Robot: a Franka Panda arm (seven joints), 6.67 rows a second.
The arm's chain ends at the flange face. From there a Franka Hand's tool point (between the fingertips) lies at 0.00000 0.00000 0.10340 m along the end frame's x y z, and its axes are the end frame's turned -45 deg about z.
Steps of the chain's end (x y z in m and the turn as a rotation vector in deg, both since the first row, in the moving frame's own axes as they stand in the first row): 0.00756 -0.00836 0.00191 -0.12 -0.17 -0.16; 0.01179 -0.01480 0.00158 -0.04 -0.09 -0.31; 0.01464 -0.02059 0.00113 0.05 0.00 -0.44; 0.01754 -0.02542 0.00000 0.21 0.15 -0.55; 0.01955 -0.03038 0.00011 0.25 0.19 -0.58; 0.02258 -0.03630 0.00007 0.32 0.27 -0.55
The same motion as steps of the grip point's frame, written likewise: 0.01089 -0.00063 0.00191 0.04 -0.21 -0.16; 0.01864 -0.00219 0.00158 0.04 -0.09 -0.31; 0.02497 -0.00427 0.00113 0.04 0.04 -0.44; 0.03084 -0.00565 0.00000 0.04 0.25 -0.55; 0.03587 -0.00774 0.00011 0.04 0.31 -0.58; 0.04239 -0.00977 0.00007 0.04 0.42 -0.55
